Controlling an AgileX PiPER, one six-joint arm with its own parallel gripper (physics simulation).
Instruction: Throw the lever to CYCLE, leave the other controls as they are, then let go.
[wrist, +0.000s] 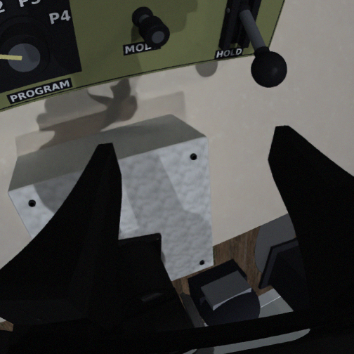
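Note:
The lever, a grey rod with a black ball knob (269, 69), comes out of a dark slot at the upper right of the green panel (107, 60). The lever stands at the slot's lower end, by the HOLD label (229, 53). The word CYCLE does not show. My gripper (195, 150) is open, its two black fingers wide apart, with nothing between them. The knob is beyond the fingertips, above and nearer the right one in the view, and apart from both.
A black MODE toggle (157, 36) stands left of the lever. The PROGRAM dial (24, 57) is at the upper left. A grey metal box (187, 182) lies below the panel, partly behind the left finger. Dark objects stand on a wooden surface at the lower right.

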